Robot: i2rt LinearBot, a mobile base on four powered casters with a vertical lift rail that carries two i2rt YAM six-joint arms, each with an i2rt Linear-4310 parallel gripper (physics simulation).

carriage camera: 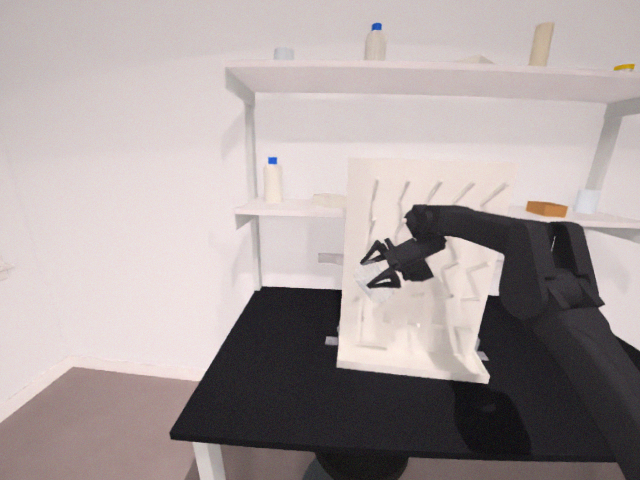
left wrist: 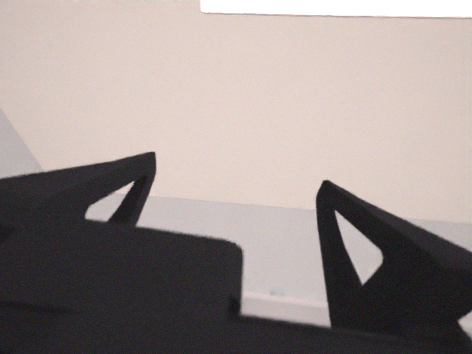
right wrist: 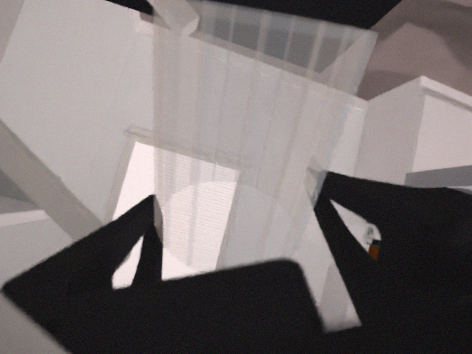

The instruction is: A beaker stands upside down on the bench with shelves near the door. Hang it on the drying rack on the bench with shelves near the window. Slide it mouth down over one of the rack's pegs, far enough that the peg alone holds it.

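Frame: origin at the left arm's base, x left, y down, z back, level; centimetres.
Seen in the pictures: left gripper, between the fingertips: (left wrist: 238,175); right gripper, between the fingertips: (carriage camera: 364,274) (right wrist: 233,191).
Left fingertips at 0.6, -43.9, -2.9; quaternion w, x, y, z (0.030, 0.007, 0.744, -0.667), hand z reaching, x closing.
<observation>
Offsets run from my left fingertips to a thing's top centre, as dx, dy, dz. "spot": to the spot under its first point. Level surfaces: height alone.
The clear beaker {-51.5, +26.3, -52.2} (carriage camera: 381,295) (right wrist: 260,110) is tilted between the fingers of my right gripper (carriage camera: 366,274) (right wrist: 233,191), which is shut on it. Its wide mouth is at the top of the right wrist view, towards the black bench top. The drying rack (carriage camera: 356,180) is a cream board with rows of pegs, standing on the bench. In the carriage camera the beaker is off the bench, in front of the board's left part; whether it touches a peg cannot be told. A pale peg-like end (right wrist: 184,21) overlaps the beaker's mouth. My left gripper (left wrist: 238,175) is open and empty, facing the wall.
The black bench top {dy +64.1} (carriage camera: 268,382) carries the rack. Behind it, the lower shelf {dy +18.4} (carriage camera: 294,207) holds a blue-capped bottle {spot: -18.3, +9.8, -94.0} (carriage camera: 272,181) and an orange box {spot: -118.8, +15.5, -79.2} (carriage camera: 546,208). The upper shelf (carriage camera: 330,77) holds another bottle {spot: -55.2, -37.1, -93.1} (carriage camera: 375,46). A dark round stool {-53.4, +92.0, -57.7} (carriage camera: 361,465) stands under the front edge.
</observation>
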